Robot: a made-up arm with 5 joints. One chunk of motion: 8 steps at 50 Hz.
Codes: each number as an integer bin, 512 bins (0 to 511) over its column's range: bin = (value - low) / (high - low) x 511, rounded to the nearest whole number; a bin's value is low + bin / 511 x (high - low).
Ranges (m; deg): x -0.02..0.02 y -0.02..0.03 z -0.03..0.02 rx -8..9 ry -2..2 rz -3..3
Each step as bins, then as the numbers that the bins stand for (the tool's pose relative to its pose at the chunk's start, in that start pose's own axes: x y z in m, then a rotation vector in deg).
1 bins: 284 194 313 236 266 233
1 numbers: 0.0022 -0.0010 0.0006 -0.15 0.08 -0.26
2 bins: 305 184 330 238 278 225
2 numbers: 0.0039 -0.0020 0.0023 -0.08 0.18 -0.36
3 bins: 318 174 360 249 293 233
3 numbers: 0.0049 -0.0030 0.0052 0.28 0.29 -0.26
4 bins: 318 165 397 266 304 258
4 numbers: 0.0049 -0.0039 0.0088 0.85 0.38 0.03
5 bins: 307 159 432 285 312 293
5 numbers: 0.0040 -0.0044 0.0123 1.48 0.44 0.44
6 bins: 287 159 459 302 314 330
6 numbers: 0.0025 -0.0044 0.0149 2.05 0.46 0.87
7 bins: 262 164 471 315 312 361
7 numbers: 0.0005 -0.0040 0.0161 2.48 0.44 1.24
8 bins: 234 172 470 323 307 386
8 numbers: -0.0017 -0.0032 0.0160 2.75 0.40 1.53
